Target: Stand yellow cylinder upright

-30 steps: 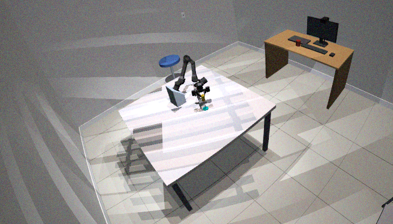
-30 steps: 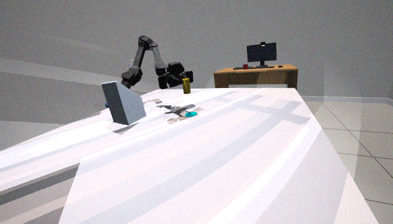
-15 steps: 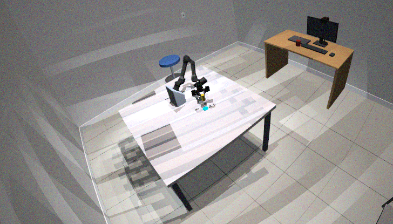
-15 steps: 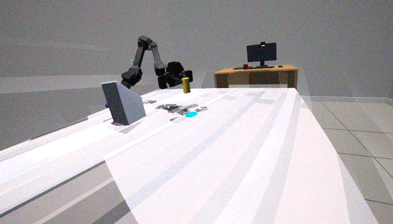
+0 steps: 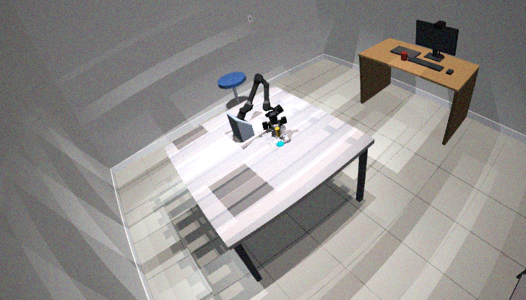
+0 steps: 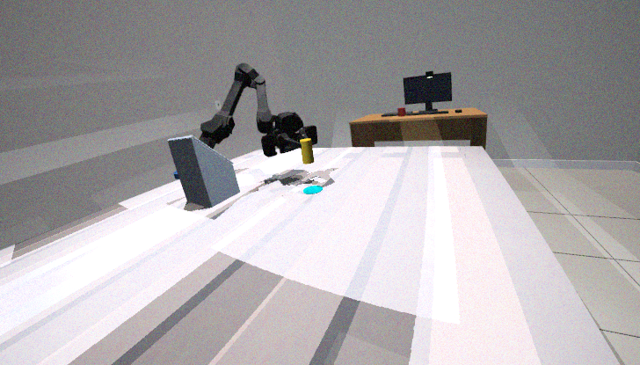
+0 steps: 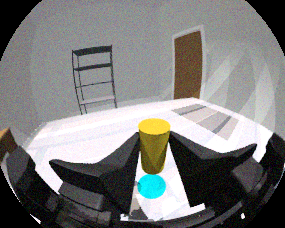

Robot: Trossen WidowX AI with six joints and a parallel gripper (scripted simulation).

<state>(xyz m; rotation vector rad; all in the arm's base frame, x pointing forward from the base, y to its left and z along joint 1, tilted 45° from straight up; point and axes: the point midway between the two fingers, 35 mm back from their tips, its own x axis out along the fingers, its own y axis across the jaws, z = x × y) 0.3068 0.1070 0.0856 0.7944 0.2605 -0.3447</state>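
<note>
Right now the cyan circle is 140 mm below my gripper tip. From my gripper tip the other things lie so: yellow tall cylinder (20 mm below).
</note>
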